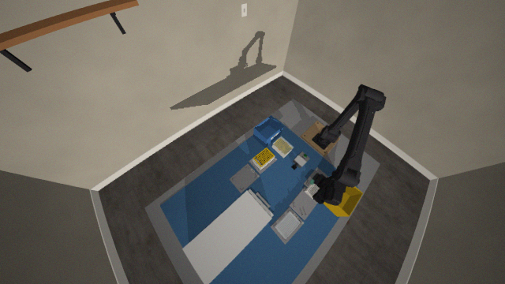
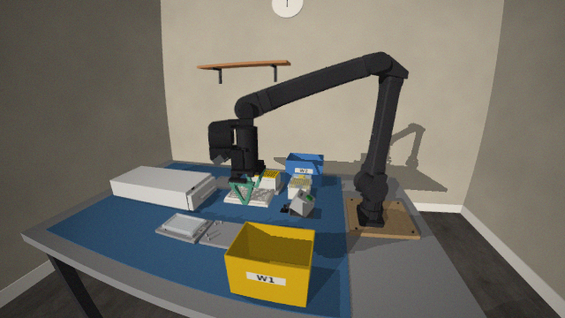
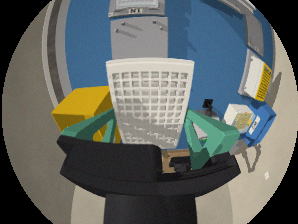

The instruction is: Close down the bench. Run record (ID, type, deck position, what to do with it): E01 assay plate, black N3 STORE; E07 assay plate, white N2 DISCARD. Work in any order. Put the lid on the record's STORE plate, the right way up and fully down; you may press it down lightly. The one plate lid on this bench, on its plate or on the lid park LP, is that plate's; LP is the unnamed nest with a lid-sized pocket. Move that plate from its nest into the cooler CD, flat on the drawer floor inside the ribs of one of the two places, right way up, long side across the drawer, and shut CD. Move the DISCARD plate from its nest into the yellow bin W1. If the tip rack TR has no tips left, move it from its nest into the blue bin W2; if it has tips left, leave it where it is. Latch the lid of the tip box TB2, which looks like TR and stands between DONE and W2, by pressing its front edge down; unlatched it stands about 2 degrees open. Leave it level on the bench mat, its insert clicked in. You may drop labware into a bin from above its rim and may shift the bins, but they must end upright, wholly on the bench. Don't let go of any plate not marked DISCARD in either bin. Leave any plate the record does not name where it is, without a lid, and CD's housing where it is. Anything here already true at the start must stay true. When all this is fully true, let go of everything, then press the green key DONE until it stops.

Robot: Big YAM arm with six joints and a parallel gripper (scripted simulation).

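The green DONE key is 170 mm to the right of my hand, 160 mm behind it and 80 mm below it. From my hand the other things lie so: grey lid park nest (140 mm below, 110 mm behind); then white plate (right at my hand); then yellow bin W1 (160 mm to the left, 110 mm below, 110 mm behind).
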